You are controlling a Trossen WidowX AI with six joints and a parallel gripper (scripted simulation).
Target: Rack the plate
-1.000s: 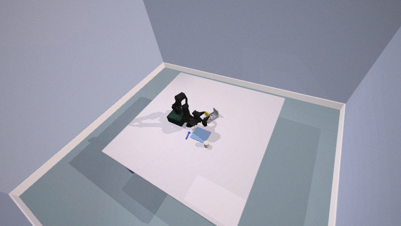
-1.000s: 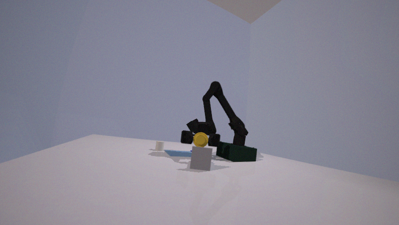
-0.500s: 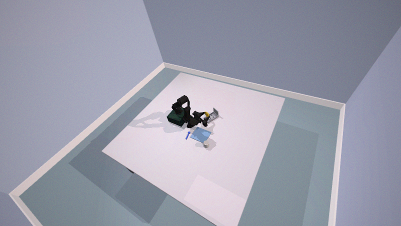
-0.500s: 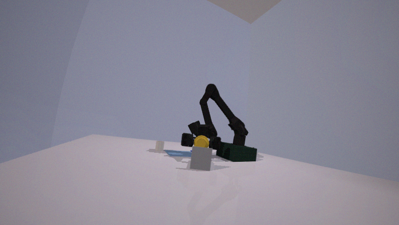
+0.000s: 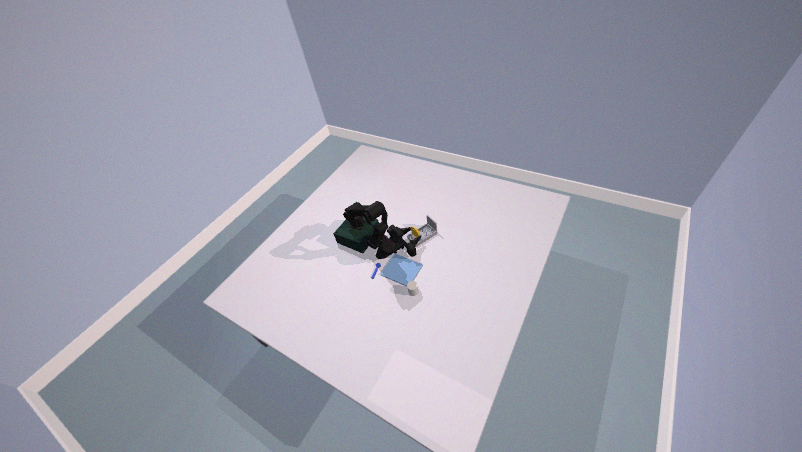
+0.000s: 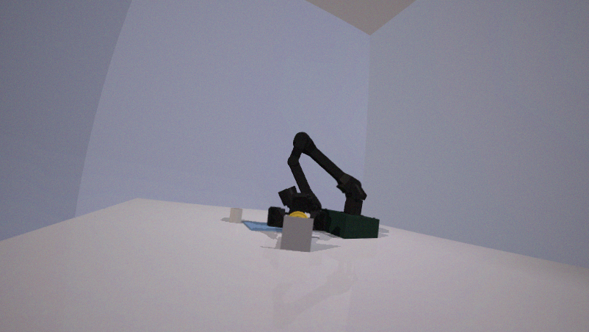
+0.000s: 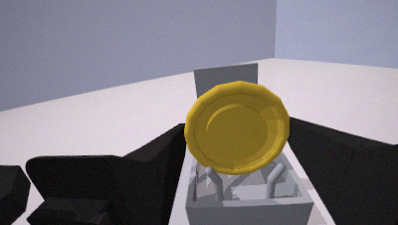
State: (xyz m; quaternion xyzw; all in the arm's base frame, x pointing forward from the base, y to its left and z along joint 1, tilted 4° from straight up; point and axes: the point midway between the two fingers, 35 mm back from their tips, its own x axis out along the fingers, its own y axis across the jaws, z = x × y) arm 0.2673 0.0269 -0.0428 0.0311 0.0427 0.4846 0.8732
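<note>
Now: gripper tip 10 mm to the left of the yellow plate. Also, from my gripper tip: light blue mat 200 mm to the right, 50 mm below; blue spoon 120 mm behind, 230 mm to the right, 50 mm below; grey dish rack 20 mm ahead, 20 mm to the left, 30 mm below.
</note>
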